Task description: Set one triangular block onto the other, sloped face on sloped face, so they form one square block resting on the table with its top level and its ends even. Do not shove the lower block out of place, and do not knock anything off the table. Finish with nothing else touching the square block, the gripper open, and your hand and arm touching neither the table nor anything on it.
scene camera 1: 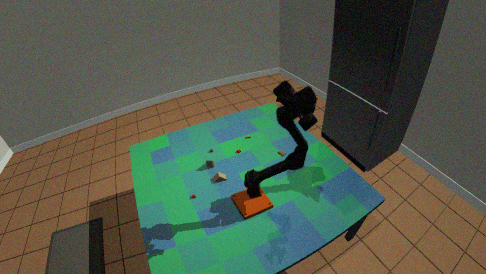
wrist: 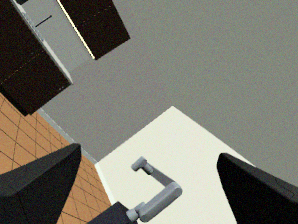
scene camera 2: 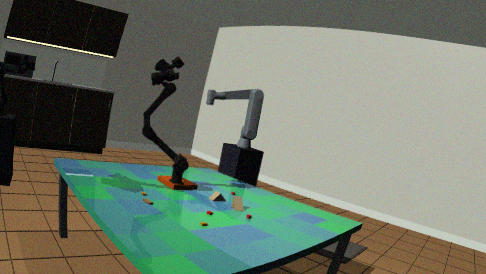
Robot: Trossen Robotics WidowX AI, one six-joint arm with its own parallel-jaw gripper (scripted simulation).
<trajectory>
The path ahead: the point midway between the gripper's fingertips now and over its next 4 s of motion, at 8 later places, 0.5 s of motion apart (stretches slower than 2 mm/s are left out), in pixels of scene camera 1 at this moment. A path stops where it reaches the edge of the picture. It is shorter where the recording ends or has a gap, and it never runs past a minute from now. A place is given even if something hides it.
My gripper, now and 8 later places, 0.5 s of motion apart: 302,111; 250,92; 183,99; 156,128; 168,157; 198,171; 208,171; 219,176; 219,177
</trajectory>
